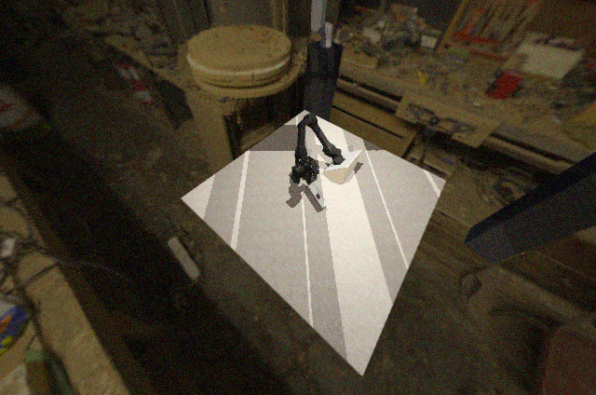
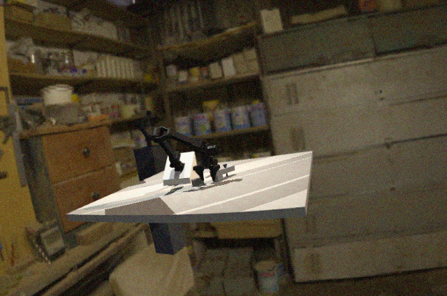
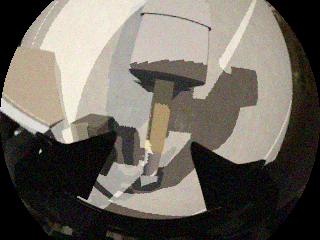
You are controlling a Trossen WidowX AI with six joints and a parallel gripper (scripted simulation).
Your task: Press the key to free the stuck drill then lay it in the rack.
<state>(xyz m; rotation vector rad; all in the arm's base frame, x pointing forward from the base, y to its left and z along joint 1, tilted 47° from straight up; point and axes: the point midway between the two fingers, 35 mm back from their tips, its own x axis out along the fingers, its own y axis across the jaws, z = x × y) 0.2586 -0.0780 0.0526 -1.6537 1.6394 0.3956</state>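
Now: the tan drill 10 mm ahead of my gripper tip, 40 mm to the left of it and 30 mm above it. Round my gripper tip: small dark key: 50 mm ahead, 160 mm to the left, 30 mm above.
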